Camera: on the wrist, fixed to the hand. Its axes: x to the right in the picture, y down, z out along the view.
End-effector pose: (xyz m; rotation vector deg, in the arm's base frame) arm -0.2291 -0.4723 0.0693 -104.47 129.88 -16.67
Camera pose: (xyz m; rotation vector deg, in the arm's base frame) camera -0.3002 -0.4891 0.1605 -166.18 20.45 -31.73
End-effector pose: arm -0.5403 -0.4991 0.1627 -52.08 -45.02 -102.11
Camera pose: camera -0.5389 -0.6124 0.1343 5.74 92.66 135.25
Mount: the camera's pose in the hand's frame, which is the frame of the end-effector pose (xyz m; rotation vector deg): 0.0271 0.0366 -0.1076 9.78 -4.11 -86.91
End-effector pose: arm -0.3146 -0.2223 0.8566 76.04 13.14 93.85
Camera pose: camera -0.4220 -0.1764 0.8567 48.24 59.43 15.62
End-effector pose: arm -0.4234 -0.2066 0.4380 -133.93 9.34 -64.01
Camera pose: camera -0.4823 -0.2914 0.4927 117.28 105.27 81.85
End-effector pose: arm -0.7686 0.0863 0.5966 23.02 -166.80 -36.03
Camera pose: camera -0.7827 0.0692 0.7113 -125.85 103.62 21.09
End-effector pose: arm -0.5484 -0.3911 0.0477 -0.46 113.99 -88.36
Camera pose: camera -0.6075 -0.2950 0.0173 84.41 -79.82 113.32
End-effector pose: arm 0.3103 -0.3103 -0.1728 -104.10 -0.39 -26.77
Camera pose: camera 0.3107 -0.4271 -0.1743 -77.60 -85.09 -78.03
